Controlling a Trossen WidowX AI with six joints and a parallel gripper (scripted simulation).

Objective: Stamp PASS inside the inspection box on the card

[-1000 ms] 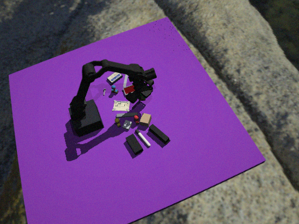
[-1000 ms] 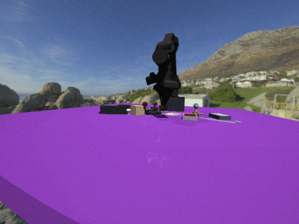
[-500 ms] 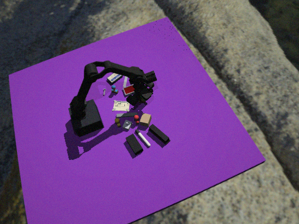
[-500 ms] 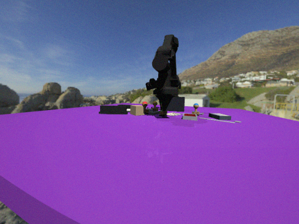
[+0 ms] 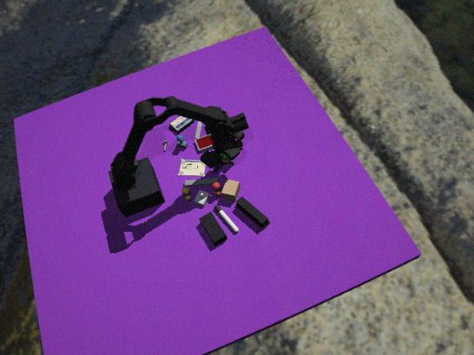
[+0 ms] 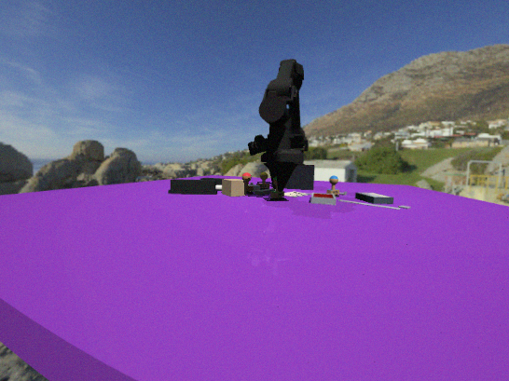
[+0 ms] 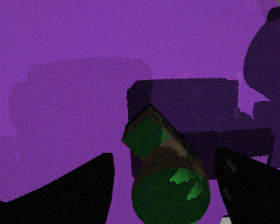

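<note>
My gripper tip is now 10 mm above the green-knobbed stamp. The rest, counted from my gripper tip: ink pad 40 mm behind, 120 mm to the left, 20 mm below; red-knobbed stamp 70 mm behind, 120 mm to the right, 10 mm below; cream card 130 mm behind, 20 mm to the left, 30 mm below.
</note>
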